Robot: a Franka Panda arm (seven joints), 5 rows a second.
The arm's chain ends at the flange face. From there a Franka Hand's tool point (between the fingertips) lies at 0.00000 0.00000 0.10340 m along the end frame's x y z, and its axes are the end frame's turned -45 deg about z.
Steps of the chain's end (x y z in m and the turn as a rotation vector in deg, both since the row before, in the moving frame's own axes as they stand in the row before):
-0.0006 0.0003 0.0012 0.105 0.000 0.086
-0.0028 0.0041 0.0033 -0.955 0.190 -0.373
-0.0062 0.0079 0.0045 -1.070 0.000 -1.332
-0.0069 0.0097 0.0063 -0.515 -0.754 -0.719
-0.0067 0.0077 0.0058 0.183 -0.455 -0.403
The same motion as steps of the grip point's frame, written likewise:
-0.0005 -0.0003 0.0012 0.074 0.074 0.086
-0.0059 0.0024 0.0033 -0.810 -0.541 -0.373
-0.0113 0.0026 0.0045 -0.757 -0.757 -1.332
-0.0134 0.0017 0.0063 0.169 -0.897 -0.719
-0.0105 -0.0001 0.0058 0.451 -0.192 -0.403

